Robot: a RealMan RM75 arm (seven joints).
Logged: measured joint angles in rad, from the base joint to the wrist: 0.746 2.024 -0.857 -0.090 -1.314 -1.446 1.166; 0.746 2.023 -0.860 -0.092 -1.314 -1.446 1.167; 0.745 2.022 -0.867 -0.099 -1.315 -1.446 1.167; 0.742 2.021 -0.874 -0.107 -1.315 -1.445 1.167; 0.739 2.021 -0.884 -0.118 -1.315 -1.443 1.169; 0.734 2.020 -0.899 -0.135 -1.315 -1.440 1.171; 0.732 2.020 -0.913 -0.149 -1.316 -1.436 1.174; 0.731 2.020 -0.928 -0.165 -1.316 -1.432 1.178; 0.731 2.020 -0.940 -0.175 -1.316 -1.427 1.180
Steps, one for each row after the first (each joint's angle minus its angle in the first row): 0.000 -0.001 -0.003 -0.002 0.000 0.000 0.001; -0.001 -0.002 -0.010 -0.009 -0.001 0.000 0.001; -0.004 -0.003 -0.017 -0.017 -0.001 0.001 0.001; -0.007 -0.003 -0.027 -0.028 -0.001 0.003 0.003; -0.012 -0.004 -0.042 -0.045 -0.001 0.006 0.005; -0.014 -0.004 -0.056 -0.059 -0.002 0.010 0.008; -0.015 -0.004 -0.071 -0.075 -0.002 0.014 0.012; -0.015 -0.004 -0.083 -0.085 -0.002 0.019 0.014
